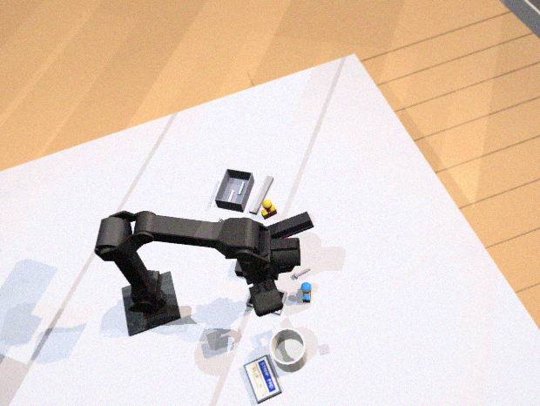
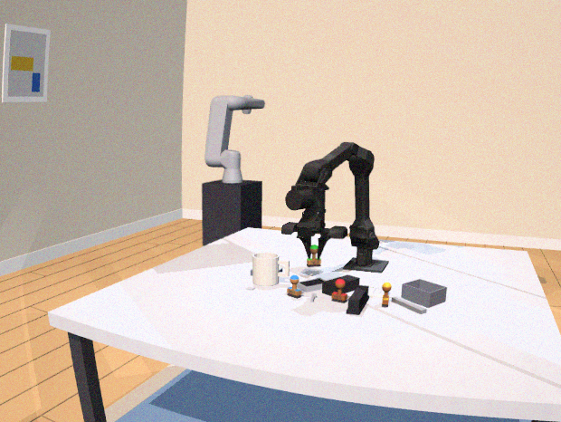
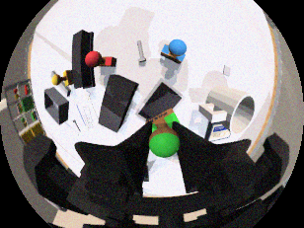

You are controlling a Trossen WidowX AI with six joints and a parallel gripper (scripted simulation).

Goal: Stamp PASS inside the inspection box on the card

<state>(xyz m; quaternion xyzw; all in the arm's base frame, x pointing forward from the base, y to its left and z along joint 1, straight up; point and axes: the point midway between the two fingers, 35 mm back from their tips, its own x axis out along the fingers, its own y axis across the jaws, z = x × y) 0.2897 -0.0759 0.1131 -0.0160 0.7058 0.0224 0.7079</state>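
Now: gripper tip 20 cm to the right of the beige card, 9 cm above it and 4 cm past it. The rest, counted from my gripper tip: black block (9 cm to the left, 7 cm below); green-knobbed stamp (right at my gripper tip); dark ink pad (8 cm below).
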